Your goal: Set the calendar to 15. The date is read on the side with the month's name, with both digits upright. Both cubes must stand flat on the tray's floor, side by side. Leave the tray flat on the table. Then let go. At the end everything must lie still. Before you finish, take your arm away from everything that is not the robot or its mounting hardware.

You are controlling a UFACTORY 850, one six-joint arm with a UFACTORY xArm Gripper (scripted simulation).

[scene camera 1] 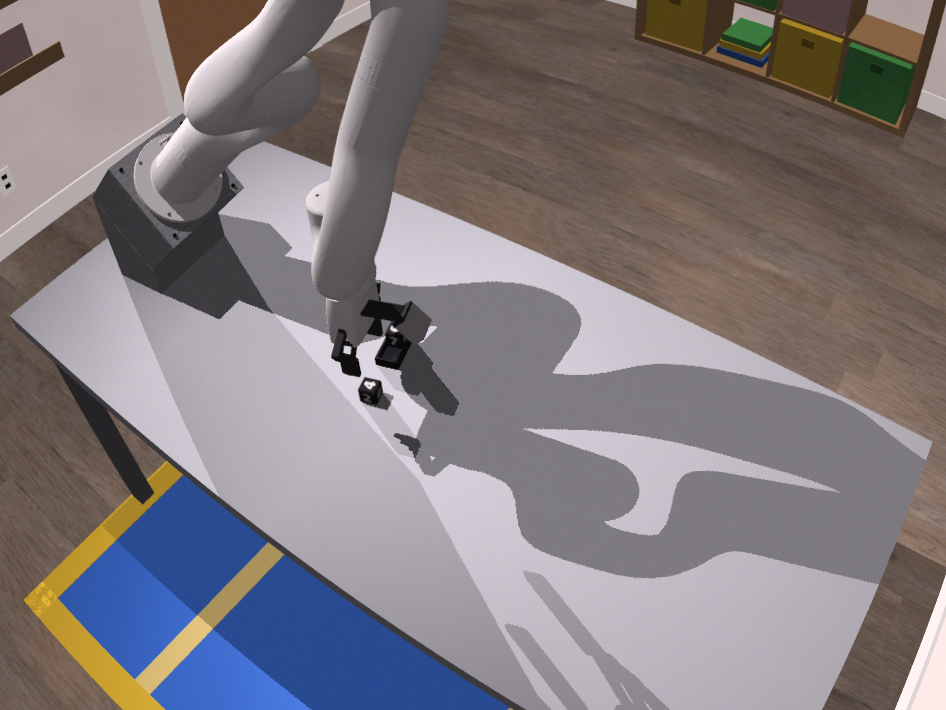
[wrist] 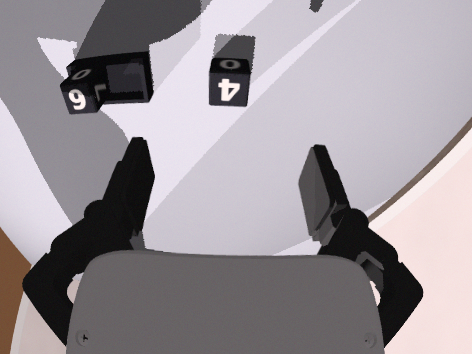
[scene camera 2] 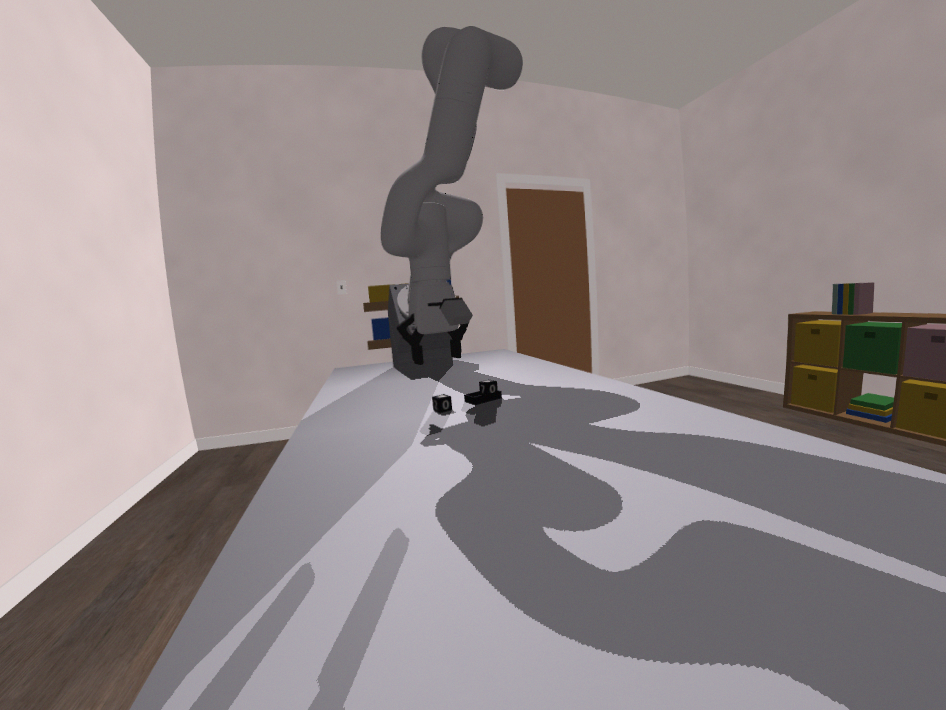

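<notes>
My gripper is there in the pictures, and I can find it in the wrist view as well as in scene camera 2. The pictures show a black tray too.
</notes>
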